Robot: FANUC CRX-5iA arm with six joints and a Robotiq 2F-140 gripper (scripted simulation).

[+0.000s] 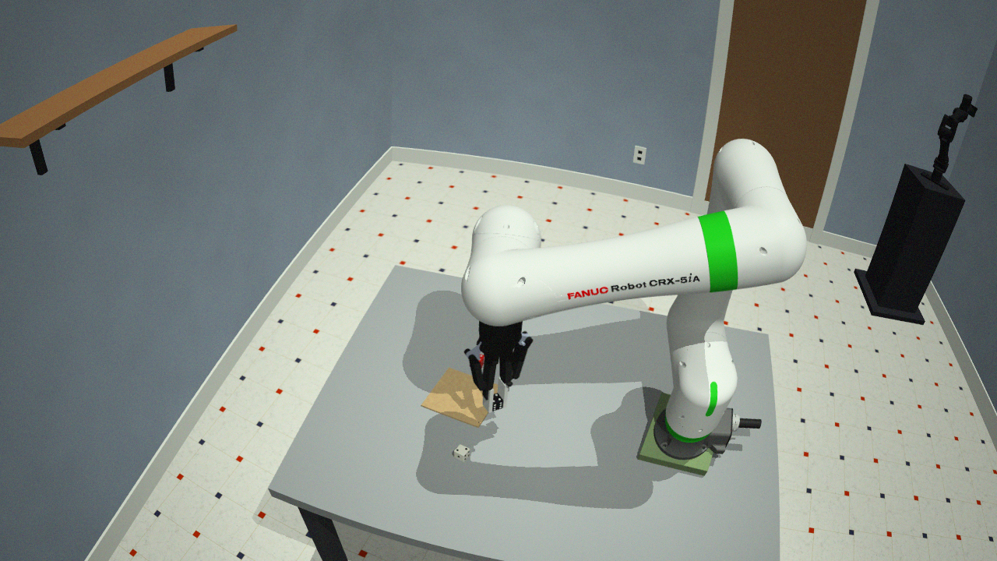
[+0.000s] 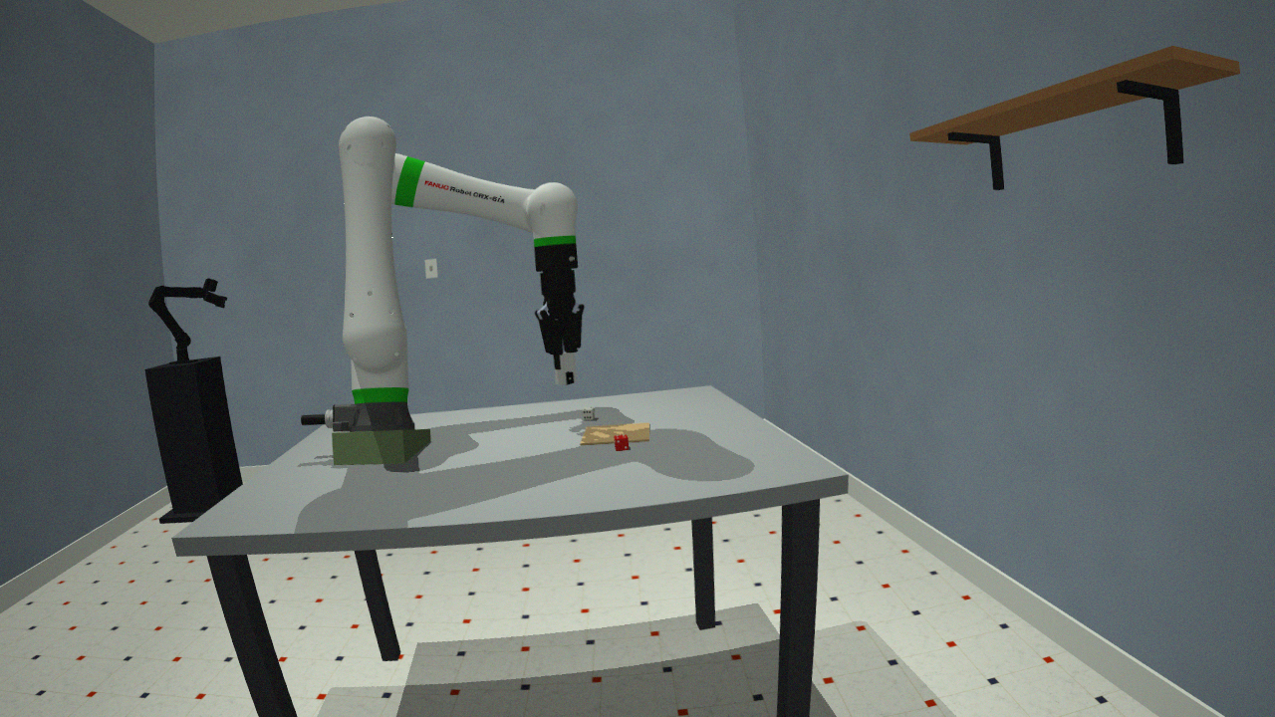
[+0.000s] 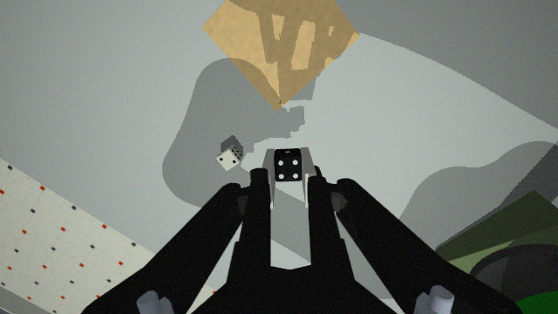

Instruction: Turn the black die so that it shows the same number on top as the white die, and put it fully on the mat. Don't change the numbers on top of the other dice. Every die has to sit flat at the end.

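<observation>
Right now my hand is 90 mm short of the tan mat, 100 mm to the left of it and 130 mm above it. The rest, counted from my hand: black die: 20 mm below; white die: 50 mm ahead, 70 mm to the left, 120 mm below; red die: 80 mm ahead, 220 mm to the right, 120 mm below.
</observation>
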